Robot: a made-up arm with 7 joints. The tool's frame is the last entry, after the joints.
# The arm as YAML. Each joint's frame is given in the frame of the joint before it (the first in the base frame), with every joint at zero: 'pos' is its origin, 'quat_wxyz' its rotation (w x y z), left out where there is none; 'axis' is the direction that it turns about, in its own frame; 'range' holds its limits. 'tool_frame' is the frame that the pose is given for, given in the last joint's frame.
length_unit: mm
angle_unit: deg
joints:
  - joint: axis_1
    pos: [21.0, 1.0, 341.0]
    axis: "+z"
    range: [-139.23, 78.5]
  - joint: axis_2
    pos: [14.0, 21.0, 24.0]
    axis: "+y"
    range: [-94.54, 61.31]
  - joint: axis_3
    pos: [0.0, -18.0, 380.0]
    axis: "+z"
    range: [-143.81, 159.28]
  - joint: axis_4
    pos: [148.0, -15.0, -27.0]
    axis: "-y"
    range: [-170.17, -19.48]
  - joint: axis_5
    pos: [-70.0, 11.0, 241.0]
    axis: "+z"
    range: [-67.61, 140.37]
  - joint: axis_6
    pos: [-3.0, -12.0, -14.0]
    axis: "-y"
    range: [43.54, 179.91]
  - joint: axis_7
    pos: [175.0, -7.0, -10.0]
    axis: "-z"
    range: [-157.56, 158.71]
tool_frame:
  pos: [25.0, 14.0, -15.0]
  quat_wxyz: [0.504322, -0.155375, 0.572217, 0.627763]
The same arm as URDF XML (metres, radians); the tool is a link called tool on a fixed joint. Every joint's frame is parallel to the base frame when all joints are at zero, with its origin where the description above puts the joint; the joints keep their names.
<robot name="arm">
<joint name="axis_1" type="revolute"><parent link="base_link"/><child link="link1"/><origin xyz="0.0210 0.0010 0.3410"/><axis xyz="0 0 1"/><limit lower="-2.4300" upper="1.3701"/></joint>
<joint name="axis_2" type="revolute"><parent link="link1"/><child link="link2"/><origin xyz="0.0140 0.0210 0.0240"/><axis xyz="0 1 0"/><limit lower="-1.6500" upper="1.0701"/></joint>
<joint name="axis_3" type="revolute"><parent link="link2"/><child link="link3"/><origin xyz="0.0000 -0.0180 0.3800"/><axis xyz="0 0 1"/><limit lower="-2.5100" upper="2.7800"/></joint>
<joint name="axis_4" type="revolute"><parent link="link3"/><child link="link4"/><origin xyz="0.1480 -0.0150 -0.0270"/><axis xyz="0 -1 0"/><limit lower="-2.9700" upper="-0.3400"/></joint>
<joint name="axis_5" type="revolute"><parent link="link4"/><child link="link5"/><origin xyz="-0.0700 0.0110 0.2410"/><axis xyz="0 0 1"/><limit lower="-1.1800" upper="2.4499"/></joint>
<joint name="axis_6" type="revolute"><parent link="link5"/><child link="link6"/><origin xyz="-0.0030 -0.0120 -0.0140"/><axis xyz="0 -1 0"/><limit lower="0.7599" upper="3.1400"/></joint>
<joint name="axis_7" type="revolute"><parent link="link6"/><child link="link7"/><origin xyz="0.1750 -0.0070 -0.0100"/><axis xyz="0 0 -1"/><limit lower="-2.7499" upper="2.7700"/></joint>
<joint name="tool_fixed" type="fixed"><parent link="link7"/><child link="tool"/><origin xyz="0.0250 0.0140 -0.0150" rpy="1.0846 0.8824 2.3425"/></joint>
<link name="base_link"/>
<link name="link1"/>
<link name="link2"/>
<link name="link3"/>
<link name="link4"/>
<link name="link5"/>
<link name="link6"/>
<link name="link7"/>
<link name="tool"/>
</robot>

